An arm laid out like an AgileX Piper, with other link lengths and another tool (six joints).
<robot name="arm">
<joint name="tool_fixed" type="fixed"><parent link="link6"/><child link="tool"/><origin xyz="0.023 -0.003 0.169" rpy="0 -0.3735 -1.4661"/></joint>
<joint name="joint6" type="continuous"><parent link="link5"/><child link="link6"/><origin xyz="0 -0.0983 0" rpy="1.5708 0 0"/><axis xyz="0 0 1"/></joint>
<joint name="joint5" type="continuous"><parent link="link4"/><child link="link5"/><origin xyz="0 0 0" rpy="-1.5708 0 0"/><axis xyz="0 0 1"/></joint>
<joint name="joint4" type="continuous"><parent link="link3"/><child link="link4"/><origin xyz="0.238 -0.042 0" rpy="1.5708 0 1.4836"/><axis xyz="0 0 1"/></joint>
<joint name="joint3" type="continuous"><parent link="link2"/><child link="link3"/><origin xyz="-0.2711 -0.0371 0"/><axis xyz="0 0 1"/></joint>
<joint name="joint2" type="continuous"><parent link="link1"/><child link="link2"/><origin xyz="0 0 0" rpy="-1.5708 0 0"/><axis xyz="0 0 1"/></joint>
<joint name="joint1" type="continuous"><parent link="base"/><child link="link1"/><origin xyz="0 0 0.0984"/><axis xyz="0 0 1"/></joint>
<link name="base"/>
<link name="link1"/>
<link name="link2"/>
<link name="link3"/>
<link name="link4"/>
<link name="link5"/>
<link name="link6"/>
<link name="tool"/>
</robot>
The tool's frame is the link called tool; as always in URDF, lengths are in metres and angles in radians. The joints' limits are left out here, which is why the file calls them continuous.
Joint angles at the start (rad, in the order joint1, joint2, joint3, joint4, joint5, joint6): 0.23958, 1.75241, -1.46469, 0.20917, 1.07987, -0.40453
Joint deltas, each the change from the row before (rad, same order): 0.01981, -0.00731, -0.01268, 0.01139, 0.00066, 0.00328; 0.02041, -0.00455, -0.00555, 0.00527, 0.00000, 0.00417; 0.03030, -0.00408, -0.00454, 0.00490, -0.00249, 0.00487; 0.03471, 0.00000, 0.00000, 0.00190, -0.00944, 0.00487; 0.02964, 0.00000, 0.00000, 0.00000, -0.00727, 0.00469; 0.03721, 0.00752, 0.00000, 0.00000, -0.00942, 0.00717; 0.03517, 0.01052, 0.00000, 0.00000, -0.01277, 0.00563; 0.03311, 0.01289, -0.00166, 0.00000, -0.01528, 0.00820; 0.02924, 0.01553, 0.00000, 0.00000, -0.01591, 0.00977; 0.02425, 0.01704, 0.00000, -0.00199, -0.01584, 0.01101; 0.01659, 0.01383, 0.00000, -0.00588, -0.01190, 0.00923; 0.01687, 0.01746, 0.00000, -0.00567, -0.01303, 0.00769; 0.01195, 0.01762, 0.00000, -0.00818, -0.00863, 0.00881; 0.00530, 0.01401, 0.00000, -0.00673, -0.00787, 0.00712; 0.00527, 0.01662, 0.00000, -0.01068, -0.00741, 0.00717
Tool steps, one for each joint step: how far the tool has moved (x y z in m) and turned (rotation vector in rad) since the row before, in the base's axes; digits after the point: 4 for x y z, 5 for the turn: 0.0002, 0.0108, 0.0071, 0.01644, -0.01514, 0.01472; -0.0018, 0.0091, 0.0037, 0.00873, -0.00722, 0.01561; -0.0032, 0.0126, 0.0034, 0.00897, -0.00780, 0.02443; -0.0037, 0.0135, 0.0007, 0.00562, -0.00676, 0.02778; -0.0036, 0.0110, 0.0005, 0.00340, -0.00527, 0.02368; -0.0051, 0.0138, -0.0023, 0.00204, 0.00062, 0.02850; -0.0044, 0.0132, -0.0033, 0.00164, -0.00011, 0.02711; -0.0035, 0.0129, -0.0036, 0.00289, -0.00081, 0.02214; -0.0035, 0.0114, -0.0052, 0.00147, 0.00302, 0.01671; -0.0025, 0.0092, -0.0059, -0.00086, 0.00383, 0.01104; -0.0013, 0.0055, -0.0051, -0.00470, 0.00181, 0.00685; -0.0013, 0.0056, -0.0066, -0.00624, 0.00335, 0.00840; -0.0010, 0.0030, -0.0071, -0.01032, 0.00611, 0.00417; 0.0005, 0.0010, -0.0056, -0.00791, 0.00378, -0.00100; 0.0006, 0.0001, -0.0069, -0.01272, 0.00416, 0.00030
